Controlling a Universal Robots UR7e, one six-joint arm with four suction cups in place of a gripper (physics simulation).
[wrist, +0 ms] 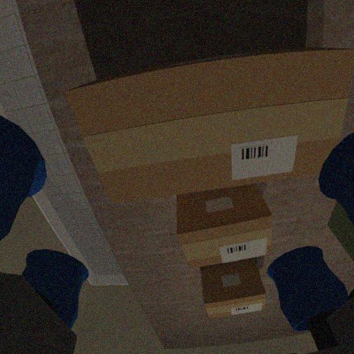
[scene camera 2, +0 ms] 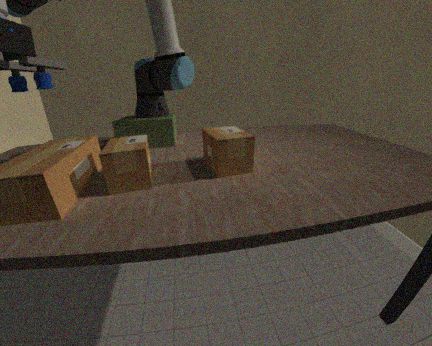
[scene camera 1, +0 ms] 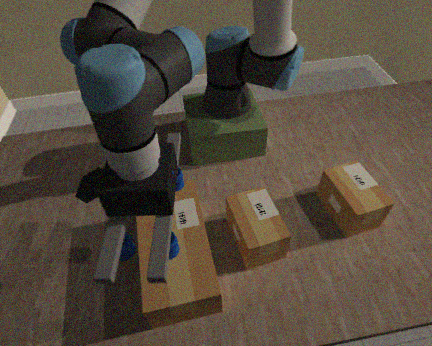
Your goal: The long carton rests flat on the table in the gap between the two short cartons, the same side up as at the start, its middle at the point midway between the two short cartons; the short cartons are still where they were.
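Places are measured from the arm's base along level axes (x ahead, y left, z up), in centimetres.
Pixels of known places: end effector, tool point: (scene camera 2: 4, 90); arm's base, origin of the base link: (scene camera 2: 152, 115) (scene camera 1: 226, 104).
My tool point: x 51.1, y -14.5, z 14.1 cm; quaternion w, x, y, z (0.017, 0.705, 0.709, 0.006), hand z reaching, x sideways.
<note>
Ahead of a thing's pixels: the offset from my tool point to its middle. Level surfaces: height alone.
The long carton {dy +1.0, dx -4.5, dz -19.8 cm} (scene camera 1: 182, 267) (scene camera 2: 30, 165) (wrist: 200, 130) lies flat on the table, label side up, left of both short cartons in the scene views. The near short carton {dy +20.0, dx -9.2, dz -19.8 cm} (scene camera 1: 255, 225) (scene camera 2: 125, 165) (wrist: 200, 245) stands beside it, apart from it. The far short carton {dy +45.2, dx -16.8, dz -19.8 cm} (scene camera 1: 357, 200) (scene camera 2: 230, 152) (wrist: 232, 290) stands further right, with a gap of table between the two short ones. My gripper (scene camera 1: 152, 215) (scene camera 2: 31, 81) is open and holds nothing. Its blue cups hang well above the long carton; one cup is hidden in scene camera 1.
The arm's green base block (scene camera 1: 227, 142) (scene camera 2: 160, 131) (wrist: 345, 225) stands on the table {dz -24.8 cm} (scene camera 1: 310, 280) (scene camera 2: 280, 200) behind the cartons. The table's front edge shows in scene camera 2. The cartons cast dark shadows to their left in scene camera 1.
</note>
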